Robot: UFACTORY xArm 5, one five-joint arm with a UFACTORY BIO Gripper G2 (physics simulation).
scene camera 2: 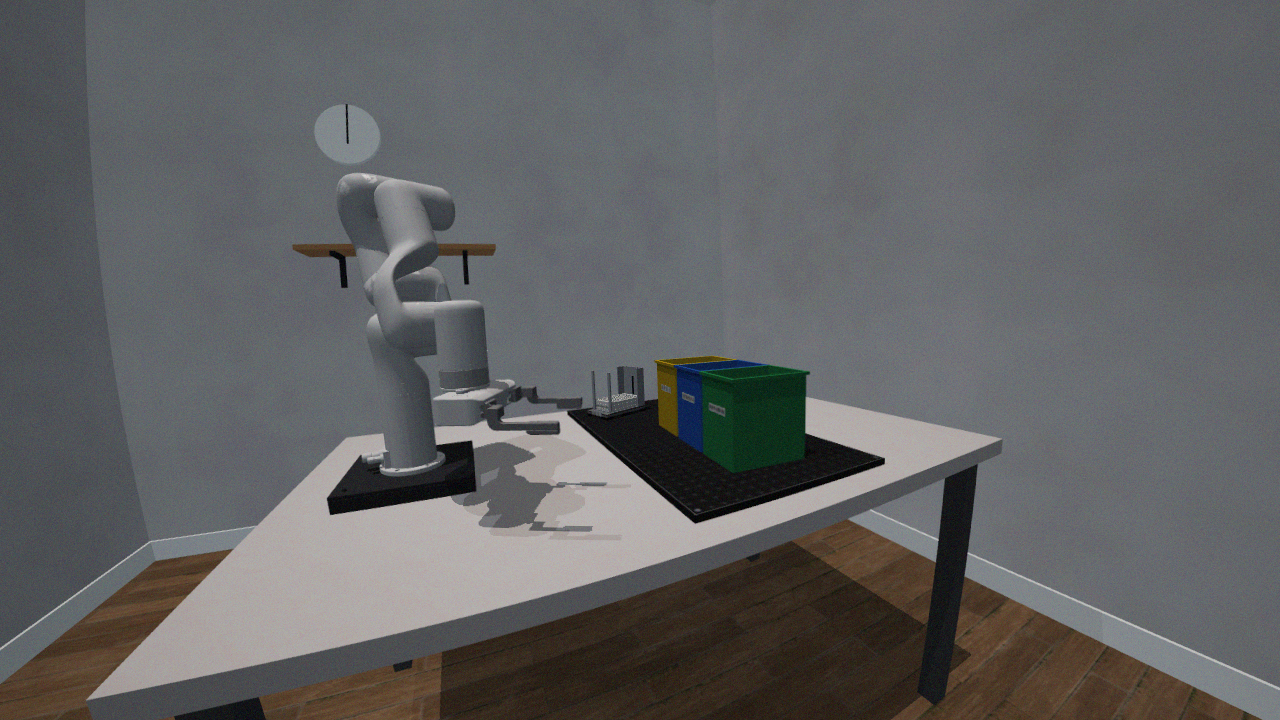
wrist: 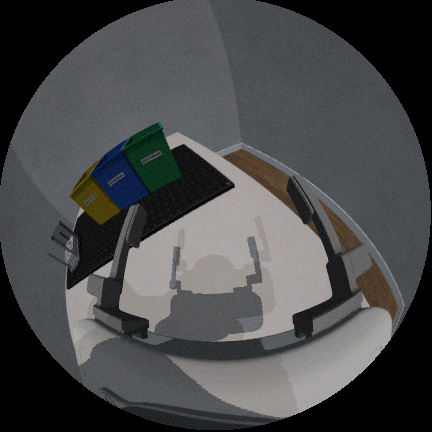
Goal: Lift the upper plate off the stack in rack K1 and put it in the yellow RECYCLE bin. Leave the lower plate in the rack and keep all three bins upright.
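Pixels of known places: hand, its tool point: (scene camera 2: 557, 414) (wrist: 211, 212); arm's base, origin of its link: (scene camera 2: 413, 465).
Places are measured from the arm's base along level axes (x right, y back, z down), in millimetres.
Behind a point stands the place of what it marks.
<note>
The rack (scene camera 2: 639, 387) {x -196, y -644, z -59 mm} (wrist: 57, 240) {x -286, y -632, z -77 mm} stands at the far end of the black board, with a pale plate stack (scene camera 2: 617, 403) {x -178, y -557, z -23 mm} (wrist: 73, 251) {x -174, y -537, z -21 mm} low between its posts. The two plates cannot be told apart. The yellow bin (scene camera 2: 667, 413) {x 38, y -594, z -28 mm} (wrist: 105, 213) {x 38, y -595, z -8 mm} stands upright nearest the rack. The blue bin (scene camera 2: 690, 426) {x 171, y -570, z -27 mm} (wrist: 131, 193) {x 174, y -569, z -16 mm} and green bin (scene camera 2: 771, 420) {x 365, y -621, z -72 mm} (wrist: 164, 175) {x 300, y -545, z -14 mm} stand upright beside it in a row. My gripper (scene camera 2: 556, 415) {x 298, y -224, z -135 mm} (wrist: 218, 212) {x 298, y -224, z -135 mm} is wide open and empty, above the white table, to the left of the board in the scene view and apart from the rack and bins.
The black perforated board (scene camera 2: 680, 488) {x 347, y -417, z 19 mm} (wrist: 212, 182) {x 400, y -426, z 19 mm} carries the bins and rack. The white table (scene camera 2: 358, 573) {x 322, y 70, z 32 mm} (wrist: 215, 225) {x 327, y -314, z 32 mm} lies under the gripper, which casts shadows on it. The arm's black base plate (scene camera 2: 402, 494) {x 115, y 19, z 14 mm} is at the left. A wooden shelf (scene camera 2: 478, 248) hangs on the wall behind the arm.
</note>
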